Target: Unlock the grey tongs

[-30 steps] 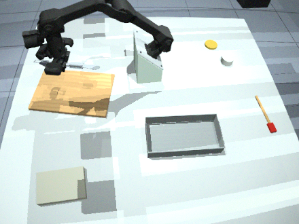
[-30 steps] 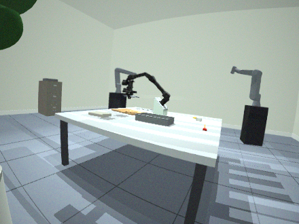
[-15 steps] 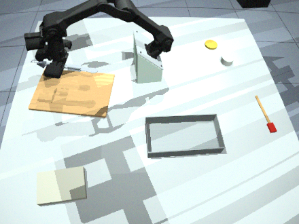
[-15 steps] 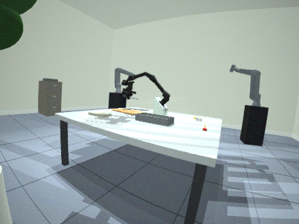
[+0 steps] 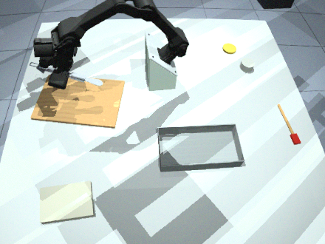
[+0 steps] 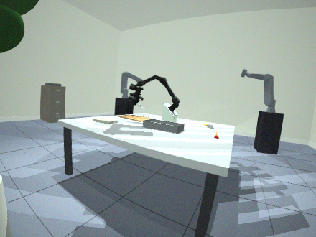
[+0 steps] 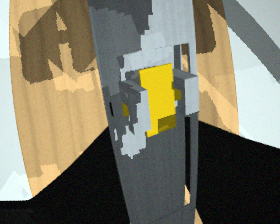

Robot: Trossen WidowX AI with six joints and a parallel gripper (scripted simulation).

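Now: gripper tip 4 cm below the yellow lock piece and 1 cm to the left of it. The rest, counted from my gripper tip: grey roasting tin (47 cm to the left, 34 cm ahead, 12 cm below); wooden board (14 cm below, 4 cm to the left, 1 cm ahead); cream slab (44 cm ahead, 13 cm below, 3 cm to the right).
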